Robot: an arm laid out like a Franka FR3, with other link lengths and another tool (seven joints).
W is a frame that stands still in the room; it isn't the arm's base.
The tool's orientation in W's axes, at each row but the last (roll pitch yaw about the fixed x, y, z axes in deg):
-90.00, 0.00, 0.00
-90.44, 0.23, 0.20
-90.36, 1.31, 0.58
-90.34, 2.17, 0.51
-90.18, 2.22, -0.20
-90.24, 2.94, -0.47
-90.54, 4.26, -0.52
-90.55, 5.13, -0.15
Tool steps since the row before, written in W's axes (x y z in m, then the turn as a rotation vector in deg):
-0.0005, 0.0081, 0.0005, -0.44, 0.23, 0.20
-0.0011, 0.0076, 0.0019, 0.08, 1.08, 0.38
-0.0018, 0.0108, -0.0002, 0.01, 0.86, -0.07
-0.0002, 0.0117, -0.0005, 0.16, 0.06, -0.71
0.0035, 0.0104, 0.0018, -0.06, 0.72, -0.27
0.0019, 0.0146, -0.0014, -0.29, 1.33, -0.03
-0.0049, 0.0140, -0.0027, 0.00, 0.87, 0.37
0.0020, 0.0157, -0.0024, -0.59, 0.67, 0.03
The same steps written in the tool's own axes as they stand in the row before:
-0.0005, -0.0005, 0.0081, -0.44, -0.20, 0.23
-0.0011, -0.0020, 0.0076, 0.08, -0.39, 1.08
-0.0017, 0.0002, 0.0108, 0.02, 0.06, 0.86
-0.0001, 0.0004, 0.0117, 0.19, 0.70, 0.06
0.0034, -0.0020, 0.0104, -0.05, 0.27, 0.72
0.0018, 0.0012, 0.0146, -0.30, 0.04, 1.33
-0.0048, 0.0029, 0.0140, -0.04, -0.38, 0.87
0.0022, 0.0021, 0.0157, -0.59, 0.02, 0.67

